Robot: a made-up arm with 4 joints. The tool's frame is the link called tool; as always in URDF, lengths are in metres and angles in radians. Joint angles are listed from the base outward.
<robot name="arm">
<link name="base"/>
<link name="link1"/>
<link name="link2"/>
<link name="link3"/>
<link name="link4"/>
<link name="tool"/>
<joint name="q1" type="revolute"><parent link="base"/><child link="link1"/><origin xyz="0 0 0.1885" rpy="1.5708 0 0"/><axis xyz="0 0 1"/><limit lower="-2.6" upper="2.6"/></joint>
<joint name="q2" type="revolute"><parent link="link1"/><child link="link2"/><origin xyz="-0.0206 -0.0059 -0.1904" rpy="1.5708 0 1.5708"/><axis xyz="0 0 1"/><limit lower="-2.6" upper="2.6"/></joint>
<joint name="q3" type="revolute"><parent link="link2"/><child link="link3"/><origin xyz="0.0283 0.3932 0.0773" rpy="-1.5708 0 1.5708"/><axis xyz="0 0 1"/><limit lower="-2.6" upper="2.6"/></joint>
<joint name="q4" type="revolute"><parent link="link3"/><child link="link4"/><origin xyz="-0.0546 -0.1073 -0.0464" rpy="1.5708 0 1.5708"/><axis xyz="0 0 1"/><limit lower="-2.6" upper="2.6"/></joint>
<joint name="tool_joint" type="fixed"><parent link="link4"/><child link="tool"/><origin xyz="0.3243 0.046 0.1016" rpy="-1.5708 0 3.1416"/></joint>
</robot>
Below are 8 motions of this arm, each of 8 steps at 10 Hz.
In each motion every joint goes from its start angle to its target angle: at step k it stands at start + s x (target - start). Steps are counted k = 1, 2, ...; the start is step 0. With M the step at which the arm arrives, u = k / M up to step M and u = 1 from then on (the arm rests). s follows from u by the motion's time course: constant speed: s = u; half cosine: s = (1 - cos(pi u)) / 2; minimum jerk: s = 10 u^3 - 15 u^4 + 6 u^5.
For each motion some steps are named. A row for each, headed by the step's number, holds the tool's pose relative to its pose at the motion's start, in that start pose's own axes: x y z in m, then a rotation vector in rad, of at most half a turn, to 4 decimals.
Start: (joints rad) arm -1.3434 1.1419 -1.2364 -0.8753
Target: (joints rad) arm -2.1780 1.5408 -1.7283 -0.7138
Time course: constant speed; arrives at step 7
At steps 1, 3, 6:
1: 0.0067 0.0297 -0.0528 0.0698 -0.0637 0.0208
3: 0.0280 0.1156 -0.1456 0.1984 -0.2058 0.0309
6: 0.0842 0.2930 -0.2323 0.3535 -0.4339 -0.0351

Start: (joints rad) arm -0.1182 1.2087 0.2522 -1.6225
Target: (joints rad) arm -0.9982 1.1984 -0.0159 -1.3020
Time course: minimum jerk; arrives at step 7
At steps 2, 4, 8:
2: 0.0075 -0.0166 -0.0466 0.0806 -0.0027 -0.0096
4: 0.0181 -0.0273 -0.2104 0.3477 -0.0068 -0.0564
8: 0.0116 0.0104 -0.3272 0.5450 -0.0044 -0.1056

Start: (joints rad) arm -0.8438 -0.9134 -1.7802 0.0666
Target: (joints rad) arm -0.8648 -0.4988 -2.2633 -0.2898
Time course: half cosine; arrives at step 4
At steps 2, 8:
2: 0.0061 -0.0556 -0.0628 -0.0660 -0.0217 0.2465
8: 0.0334 -0.1023 -0.1133 -0.2200 -0.0356 0.4651

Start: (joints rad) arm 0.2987 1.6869 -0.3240 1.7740
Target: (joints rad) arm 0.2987 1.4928 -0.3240 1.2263
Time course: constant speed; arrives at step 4
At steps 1, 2, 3, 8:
1: 0.0159 -0.0109 0.0445 0.0062 0.1523 0.0456
2: 0.0399 -0.0214 0.0885 0.0061 0.3046 0.0922
3: 0.0716 -0.0306 0.1308 -0.0003 0.4565 0.1392
8: 0.1108 -0.0374 0.1704 -0.0132 0.6079 0.1864

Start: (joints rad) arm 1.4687 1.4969 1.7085 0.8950
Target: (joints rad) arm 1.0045 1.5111 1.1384 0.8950
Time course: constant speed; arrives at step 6
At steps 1, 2, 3, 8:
1: 0.0043 -0.0325 -0.0066 0.0103 0.0018 0.0157
2: 0.0073 -0.0653 -0.0112 0.0208 0.0042 0.0311
3: 0.0089 -0.0984 -0.0138 0.0316 0.0071 0.0461
8: 0.0053 -0.1970 -0.0094 0.0656 0.0182 0.0890

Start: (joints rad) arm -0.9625 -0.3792 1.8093 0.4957
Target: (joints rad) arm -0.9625 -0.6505 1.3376 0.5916
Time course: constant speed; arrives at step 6
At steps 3, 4, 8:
3: 0.0456 -0.0292 0.0005 0.1312 -0.1827 0.1964
4: 0.0628 -0.0371 0.0019 0.1708 -0.2444 0.2638
8: 0.0995 -0.0500 0.0073 0.2437 -0.3680 0.4018

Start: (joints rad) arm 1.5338 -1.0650 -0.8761 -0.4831
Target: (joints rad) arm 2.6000 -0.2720 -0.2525 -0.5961
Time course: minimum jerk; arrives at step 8
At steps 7, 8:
7: 0.2672 0.4418 -0.4266 0.7455 -1.0461 -0.9583
8: 0.2766 0.4438 -0.4292 0.7552 -1.0673 -0.9658

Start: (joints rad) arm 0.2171 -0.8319 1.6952 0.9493
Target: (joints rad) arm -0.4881 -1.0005 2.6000 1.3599
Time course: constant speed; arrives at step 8
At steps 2, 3, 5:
2: 0.0121 0.0266 -0.0200 -0.1340 -0.1706 0.0363
3: 0.0187 0.0384 -0.0284 -0.1936 -0.2633 0.0540
5: 0.0329 0.0597 -0.0402 -0.2978 -0.4598 0.0856

